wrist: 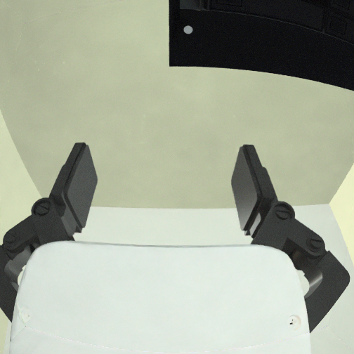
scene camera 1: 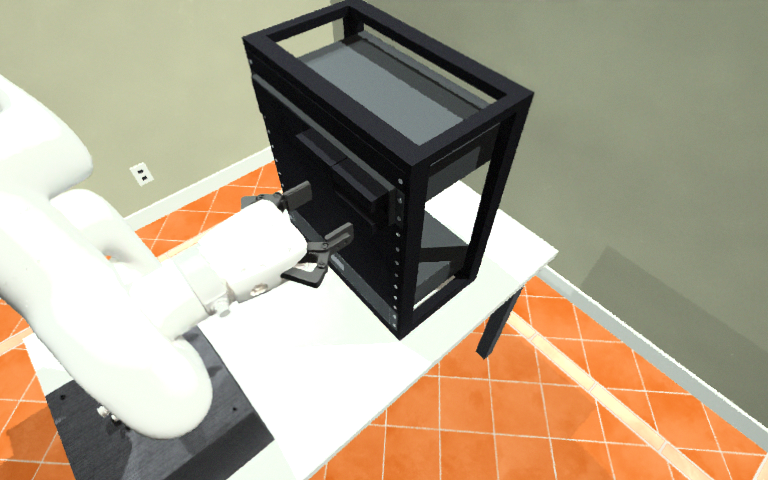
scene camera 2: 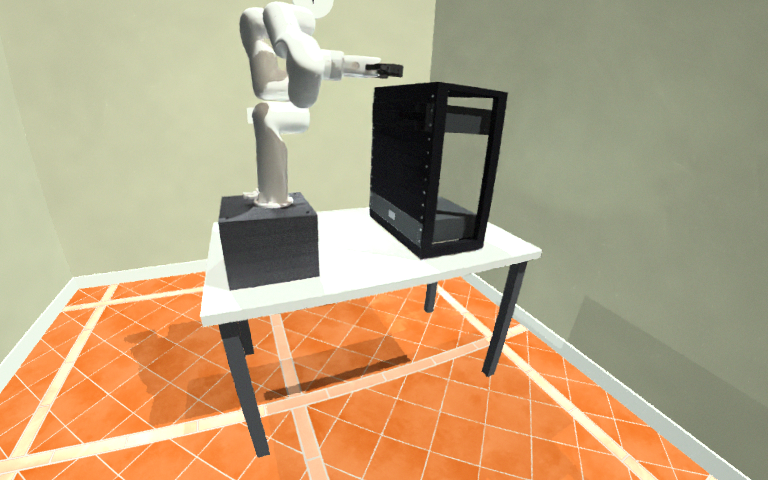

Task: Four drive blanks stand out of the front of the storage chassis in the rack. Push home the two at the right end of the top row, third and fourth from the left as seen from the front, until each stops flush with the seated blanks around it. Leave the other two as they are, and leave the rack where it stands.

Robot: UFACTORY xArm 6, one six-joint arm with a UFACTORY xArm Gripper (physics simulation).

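Places are measured from the arm's base along level axes (x ahead, y left, z up), in millimetres.
Pixels of known places: gripper, fingertip midpoint: (scene camera 1: 330,209) (scene camera 2: 395,72); arm's base, link origin: (scene camera 2: 273,202).
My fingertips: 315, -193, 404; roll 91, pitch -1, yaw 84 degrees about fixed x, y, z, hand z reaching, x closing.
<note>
For each thing: its top centre in the pictures, then the offset to it from my fingertips, as dx, dy, dz. "*": a spot on its surface instead. Level surfaces: height alone.
- rack, surface spot: (scene camera 1: 408,249) * +152, -14, -220
- block, surface spot: (scene camera 1: 321,148) * +128, +180, -79
- white table, surface height: dz -614
- grey unit, surface spot: (scene camera 1: 436,271) (scene camera 2: 454,218) * +302, +10, -478
- grey chassis top, surface spot: (scene camera 1: 390,84) * +357, +229, -77
The rack (scene camera 1: 408,249) (scene camera 2: 429,169) (wrist: 260,55) stands upright on the table. In scene camera 1, dark drive blanks stand out of the chassis front near its top: one block (scene camera 1: 321,148) farther left and one block (scene camera 1: 357,183) nearer the right post. The dark surfaces blend, so I cannot tell each blank's edges or depth; a lower edge shows beneath the right block. My gripper (scene camera 1: 328,209) (scene camera 2: 400,70) (wrist: 163,161) is open and empty. In scene camera 2 it is level, slightly above the rack's top. In the wrist view the rack's corner is at the upper right, beyond the fingertips.
The white table (scene camera 1: 339,373) (scene camera 2: 351,271) carries the rack and the dark base block (scene camera 1: 220,435) (scene camera 2: 269,249) of the arm. A grey unit (scene camera 1: 436,271) (scene camera 2: 455,223) sits low in the rack. A grey chassis top (scene camera 1: 390,84) lies below the rack's open top frame. Walls stand behind.
</note>
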